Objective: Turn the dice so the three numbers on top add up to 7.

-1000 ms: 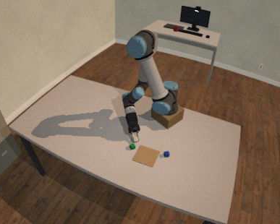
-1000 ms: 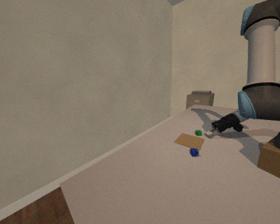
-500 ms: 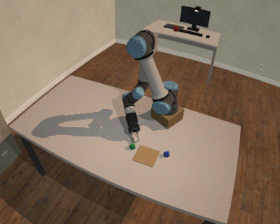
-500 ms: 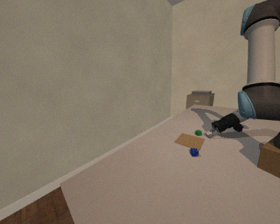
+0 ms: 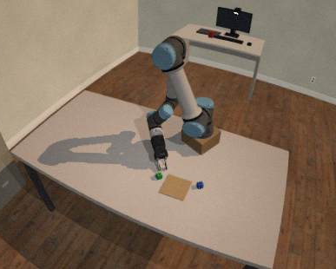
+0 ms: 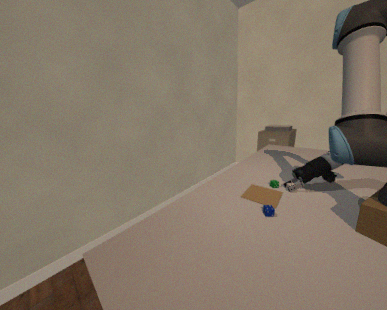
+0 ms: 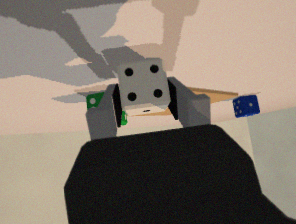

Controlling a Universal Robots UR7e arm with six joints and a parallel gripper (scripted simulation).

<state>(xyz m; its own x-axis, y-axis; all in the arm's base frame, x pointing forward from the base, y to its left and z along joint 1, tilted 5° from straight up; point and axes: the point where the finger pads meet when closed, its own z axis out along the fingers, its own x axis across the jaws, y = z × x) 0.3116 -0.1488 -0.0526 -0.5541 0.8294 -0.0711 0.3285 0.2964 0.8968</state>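
My gripper is now 10 mm above the white die. Also, from my hand: blue die (50 mm ahead, 230 mm to the left, 10 mm below); then green die (70 mm ahead, 10 mm below); then tan mat (100 mm ahead, 110 mm to the left, 20 mm below).
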